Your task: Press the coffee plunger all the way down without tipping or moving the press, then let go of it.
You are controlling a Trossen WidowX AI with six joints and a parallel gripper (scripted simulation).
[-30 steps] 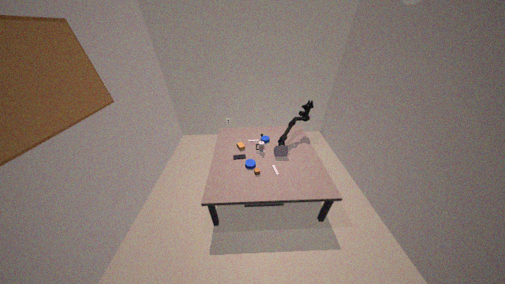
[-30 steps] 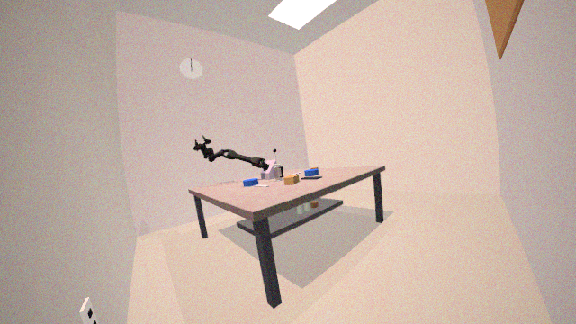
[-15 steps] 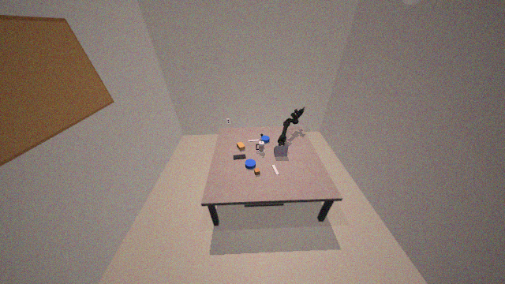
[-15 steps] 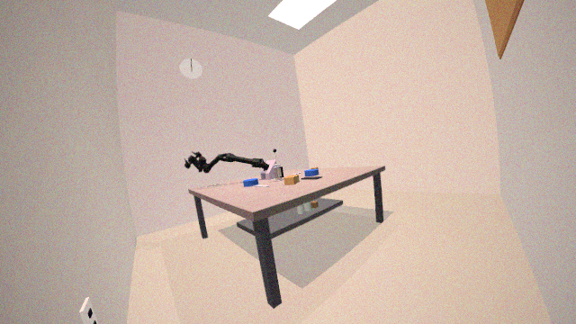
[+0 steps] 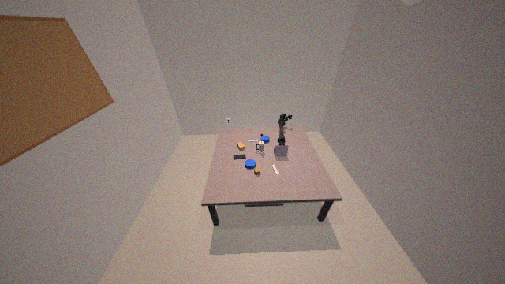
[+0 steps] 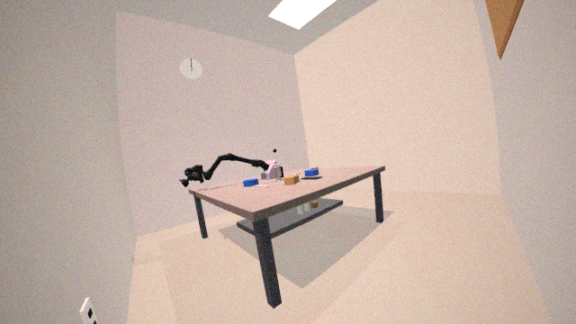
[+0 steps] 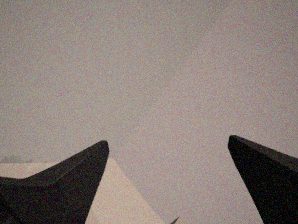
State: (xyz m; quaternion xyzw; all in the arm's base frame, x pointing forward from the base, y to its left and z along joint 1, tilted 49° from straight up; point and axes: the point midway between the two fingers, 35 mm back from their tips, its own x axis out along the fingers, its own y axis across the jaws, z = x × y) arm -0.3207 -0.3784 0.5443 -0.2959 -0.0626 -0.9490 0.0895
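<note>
The coffee press is 61 cm ahead of my gripper tip, 58 cm to the left of it and 2 cm below it. From my gripper tip the other things lie so: shelf 61 cm ahead, 69 cm to the left, 46 cm below; then black flat piece 88 cm ahead, 65 cm to the left, 14 cm below.
</note>
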